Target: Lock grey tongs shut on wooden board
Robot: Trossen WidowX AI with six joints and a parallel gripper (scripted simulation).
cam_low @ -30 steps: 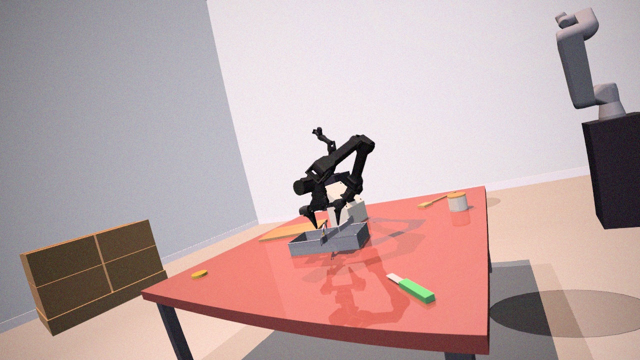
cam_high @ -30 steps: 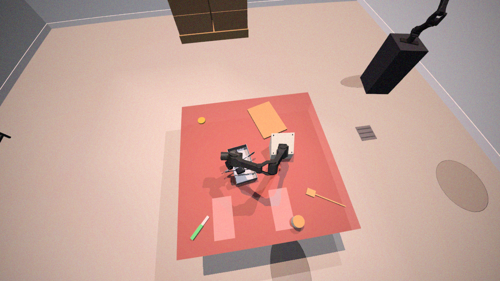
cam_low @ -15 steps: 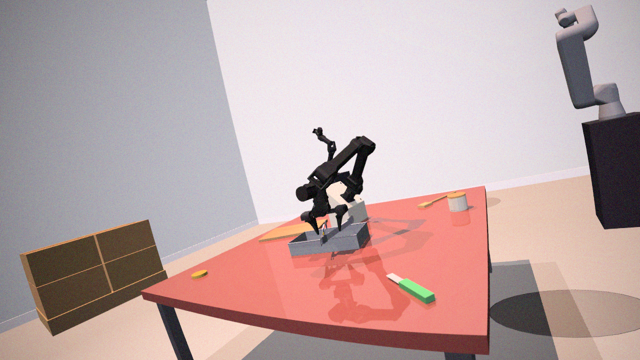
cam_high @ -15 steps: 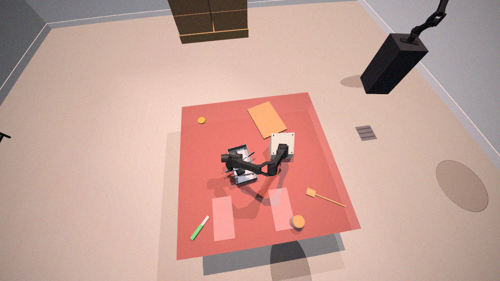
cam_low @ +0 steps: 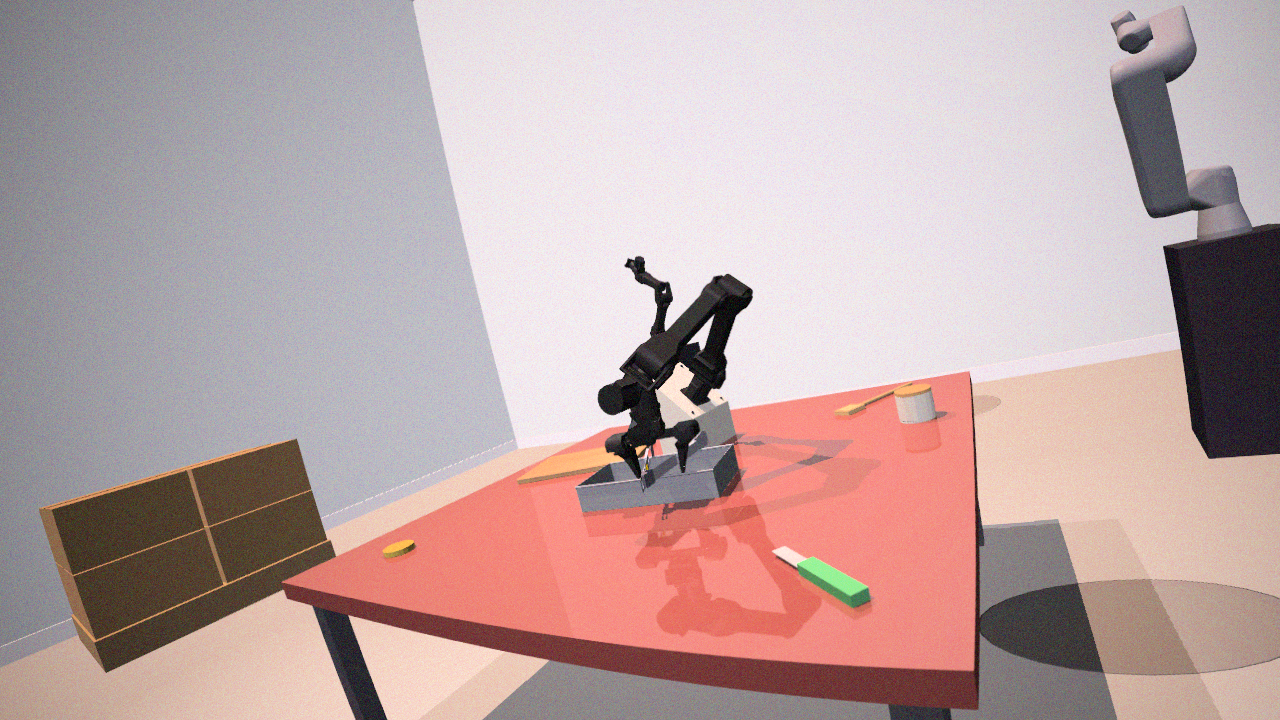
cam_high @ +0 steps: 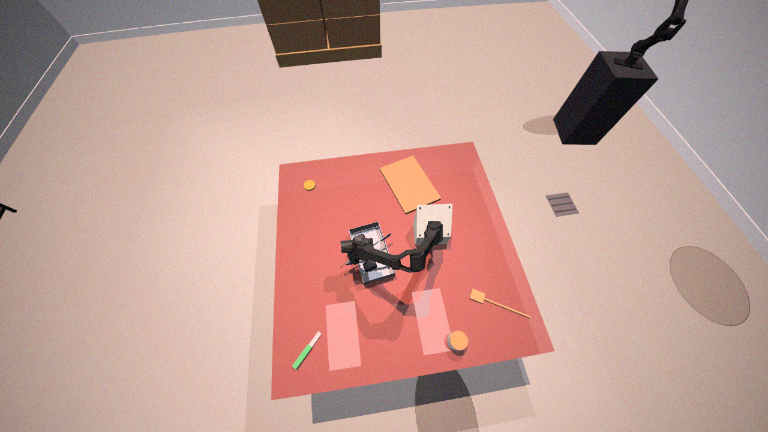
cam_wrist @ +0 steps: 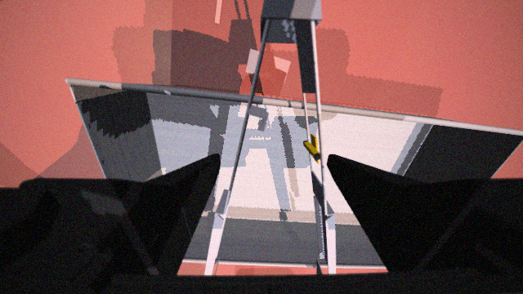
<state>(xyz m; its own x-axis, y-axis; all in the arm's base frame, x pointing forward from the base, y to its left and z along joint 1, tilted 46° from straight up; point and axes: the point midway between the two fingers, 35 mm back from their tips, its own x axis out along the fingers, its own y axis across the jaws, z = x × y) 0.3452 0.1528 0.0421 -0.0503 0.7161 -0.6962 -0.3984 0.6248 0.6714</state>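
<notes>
My gripper tip is now 30 mm past the grey roasting tin, 40 mm to the left of it and 10 mm above it. From my gripper tip the other things lie so: green-handled tool 250 mm ahead, 430 mm to the left, 30 mm below; wooden board 250 mm behind, 500 mm to the right, 30 mm below; orange disc 370 mm ahead, 480 mm to the right, 30 mm below.
</notes>
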